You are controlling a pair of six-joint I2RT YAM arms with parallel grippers.
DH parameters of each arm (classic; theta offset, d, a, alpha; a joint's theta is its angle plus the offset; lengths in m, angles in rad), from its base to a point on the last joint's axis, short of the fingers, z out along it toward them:
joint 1: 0 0.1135 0.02 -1.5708
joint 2: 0 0 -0.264 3.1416
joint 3: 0.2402 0 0.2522 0
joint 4: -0.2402 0 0.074 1.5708
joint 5: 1.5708 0 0 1.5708
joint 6: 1.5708 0.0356 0 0
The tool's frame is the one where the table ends.
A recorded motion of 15 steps. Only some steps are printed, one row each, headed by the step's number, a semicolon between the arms.
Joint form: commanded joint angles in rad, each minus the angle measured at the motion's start. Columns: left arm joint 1, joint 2, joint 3, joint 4, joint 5, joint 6; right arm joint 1, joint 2, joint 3, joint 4, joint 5, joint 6.
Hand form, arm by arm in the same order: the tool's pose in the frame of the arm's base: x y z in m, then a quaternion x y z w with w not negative. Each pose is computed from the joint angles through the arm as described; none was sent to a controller.
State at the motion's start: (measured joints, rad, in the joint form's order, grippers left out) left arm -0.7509 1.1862 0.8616 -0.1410 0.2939 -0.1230; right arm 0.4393 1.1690 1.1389 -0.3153 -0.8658 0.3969
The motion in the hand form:
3: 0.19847 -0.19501 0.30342 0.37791 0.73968 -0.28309 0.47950; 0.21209 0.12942 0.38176 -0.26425 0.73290 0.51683 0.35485
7: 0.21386 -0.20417 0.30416 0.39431 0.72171 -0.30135 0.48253; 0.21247 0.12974 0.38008 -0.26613 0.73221 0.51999 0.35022
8: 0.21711 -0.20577 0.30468 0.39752 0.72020 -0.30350 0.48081; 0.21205 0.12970 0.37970 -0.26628 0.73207 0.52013 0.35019
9: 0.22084 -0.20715 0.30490 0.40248 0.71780 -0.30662 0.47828; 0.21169 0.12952 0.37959 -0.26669 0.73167 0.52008 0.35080
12: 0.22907 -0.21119 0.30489 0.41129 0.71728 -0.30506 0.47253; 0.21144 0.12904 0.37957 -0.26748 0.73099 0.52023 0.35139
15: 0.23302 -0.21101 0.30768 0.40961 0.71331 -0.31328 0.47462; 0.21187 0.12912 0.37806 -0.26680 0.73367 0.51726 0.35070
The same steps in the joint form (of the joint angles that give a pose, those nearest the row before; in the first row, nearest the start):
3: 0.0047 0.0221 0.0492 0.0368 -0.0543 0.1625; 0.0010 -0.0291 0.0007 -0.0137 0.0182 -0.0246
7: 0.0255 0.0927 0.0890 0.0899 0.0169 0.1861; 0.0004 -0.0270 -0.0037 -0.0116 0.0067 -0.0241
8: 0.0302 0.1073 0.1021 0.0889 0.0295 0.1913; 0.0010 -0.0289 -0.0064 -0.0103 0.0068 -0.0238
9: 0.0370 0.1233 0.1157 0.0874 0.0484 0.1994; 0.0009 -0.0307 -0.0083 -0.0090 0.0068 -0.0244
12: 0.0465 0.1614 0.1508 0.0728 0.0670 0.2200; -0.0006 -0.0325 -0.0098 -0.0084 0.0044 -0.0261
15: 0.0574 0.1708 0.1636 0.0821 0.0893 0.2136; -0.0005 -0.0308 -0.0114 -0.0145 0.0099 -0.0321

